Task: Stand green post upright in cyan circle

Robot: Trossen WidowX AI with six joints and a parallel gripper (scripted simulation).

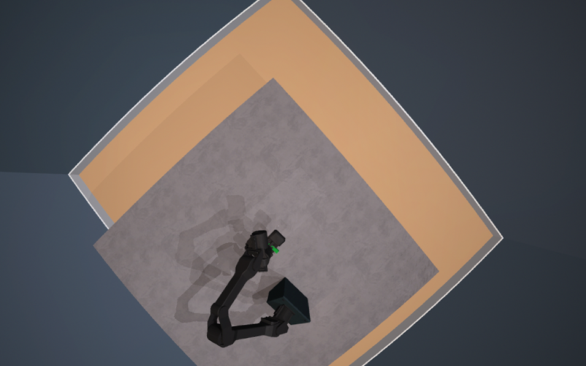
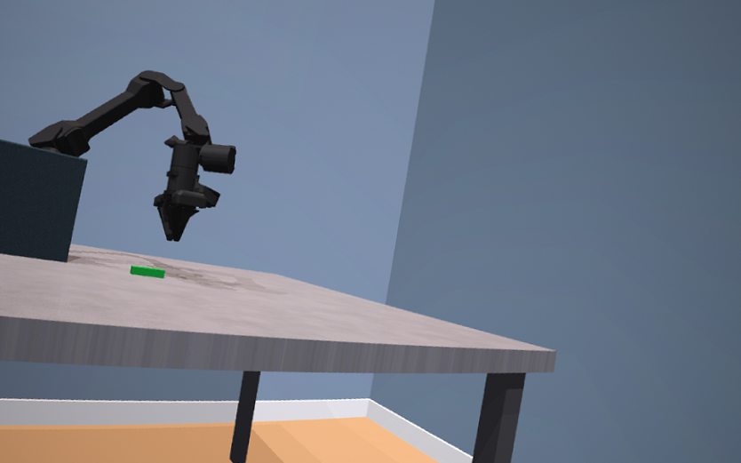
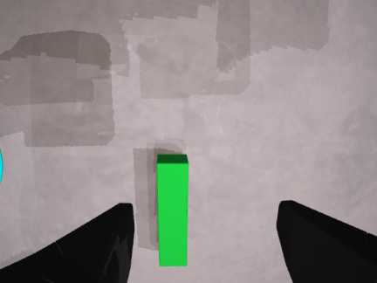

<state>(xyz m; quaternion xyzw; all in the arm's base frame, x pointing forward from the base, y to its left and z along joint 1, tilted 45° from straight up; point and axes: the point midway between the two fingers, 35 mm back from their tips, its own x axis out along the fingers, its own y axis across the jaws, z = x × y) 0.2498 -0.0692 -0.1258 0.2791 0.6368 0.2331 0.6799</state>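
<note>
Right now the green post is 70 mm below my gripper tip, 40 mm behind it and 10 mm to the left of it. The rest, counted from my gripper tip: cyan circle (150 mm to the left, 80 mm below).
</note>
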